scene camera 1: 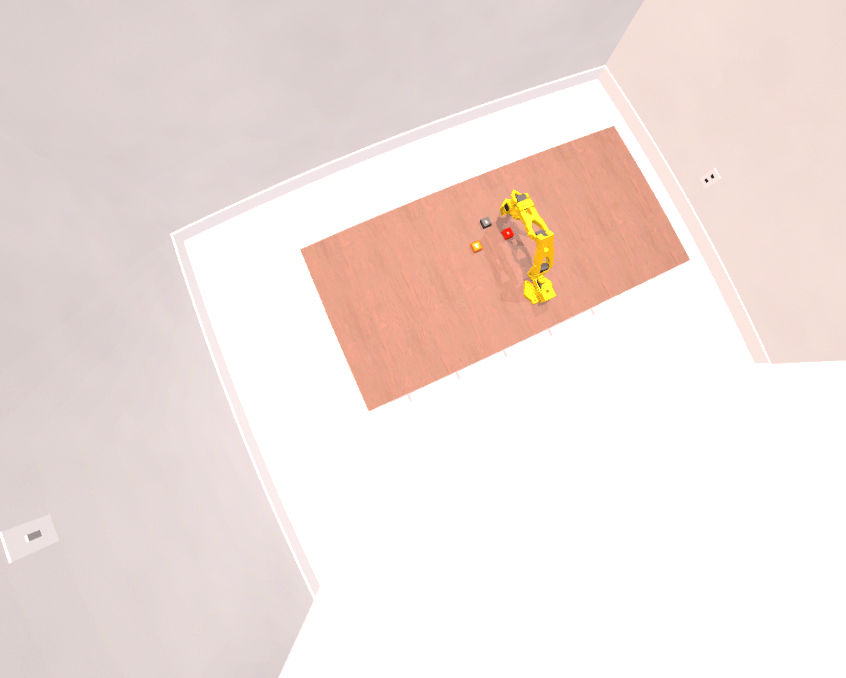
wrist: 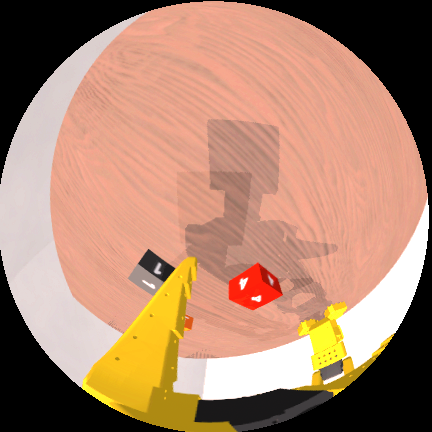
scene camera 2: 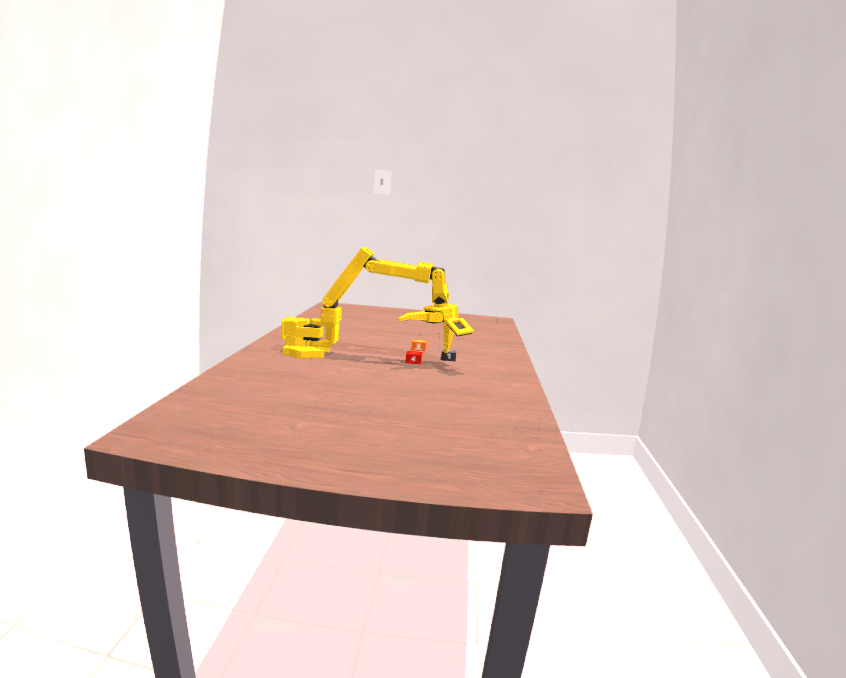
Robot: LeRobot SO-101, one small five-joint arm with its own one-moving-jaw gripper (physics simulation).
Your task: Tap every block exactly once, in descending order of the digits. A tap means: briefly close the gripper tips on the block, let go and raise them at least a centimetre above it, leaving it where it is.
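A red block marked 4, a black block marked 1 and an orange block stand apart on the table. The orange block's digit is too small to read; the fixed jaw partly hides that block and a corner of the black one in the wrist view. My gripper is fully open and empty, its moving jaw out of the wrist view. It hangs low over the table, beside the black and red blocks, with no block between its jaws.
The brown wooden table bears the blocks and the yellow arm's base. The arm's shadow falls on the table near the red block. Walls stand beyond the table's edges.
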